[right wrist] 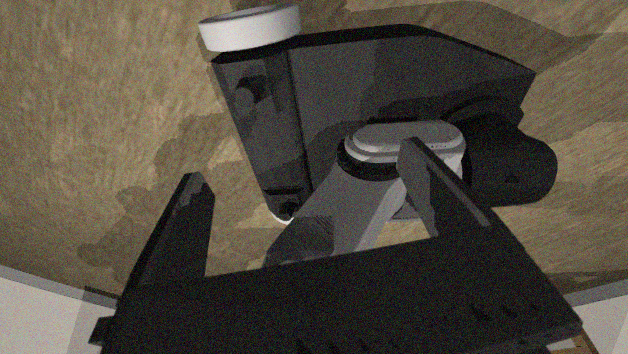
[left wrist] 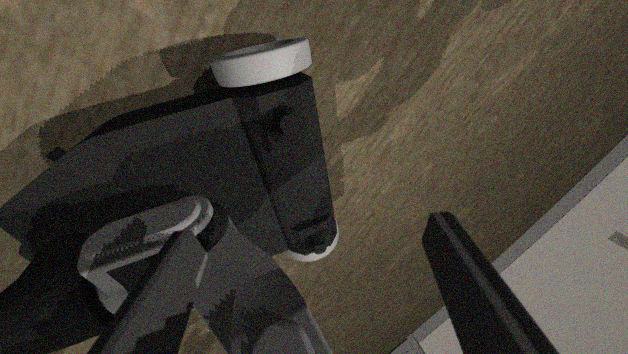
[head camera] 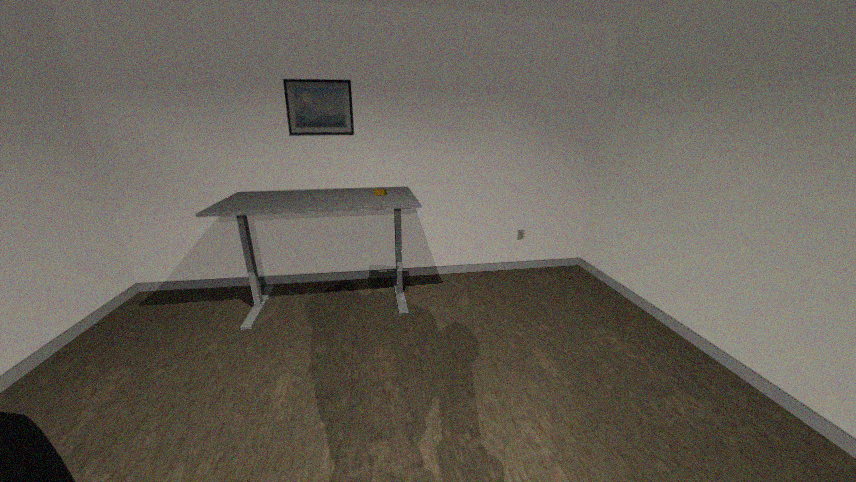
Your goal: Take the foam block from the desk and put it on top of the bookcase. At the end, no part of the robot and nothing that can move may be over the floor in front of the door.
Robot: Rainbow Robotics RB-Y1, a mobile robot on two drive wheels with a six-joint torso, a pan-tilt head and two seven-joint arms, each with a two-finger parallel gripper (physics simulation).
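Frame: origin at the robot's base, x left, y back, z up, level; metres.
Where they show: left gripper, between the fingertips: [left wrist: 309,235]; right gripper, between the fingertips: [right wrist: 304,168].
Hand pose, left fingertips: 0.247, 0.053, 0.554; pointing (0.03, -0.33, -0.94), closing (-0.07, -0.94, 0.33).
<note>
After its pixels a point has its place, as x, y, z.
A small yellow-orange foam block [head camera: 380,192] @[1.817, -1.775, 0.976] lies on the desk [head camera: 299,202] @[2.144, -1.231, 0.951], near the back edge of its top toward the right end. The desk stands by the far wall in the head view, well away from the robot. My left gripper [left wrist: 309,235] @[0.247, 0.053, 0.554] is open, with no object between its fingers; the robot's base shows beyond them. My right gripper [right wrist: 304,168] @[-0.249, 0.143, 0.538] is open and empty, also over the robot's base. Neither gripper is near the foam block. The bookcase and the door cannot be made out in the head view.
The desk has two grey legs [head camera: 249,257] @[2.568, -0.982, 0.484] [head camera: 398,251] @[1.700, -1.846, 0.456] with feet on the wooden floor [head camera: 569,383] @[0.157, -1.609, 0.002]. A framed picture [head camera: 320,107] @[2.433, -1.732, 1.651] hangs above it. Walls meet at a corner right of the desk. A brown edge [right wrist: 589,342] @[1.591, 1.776, 0.331] shows at the right wrist view's lower right.
</note>
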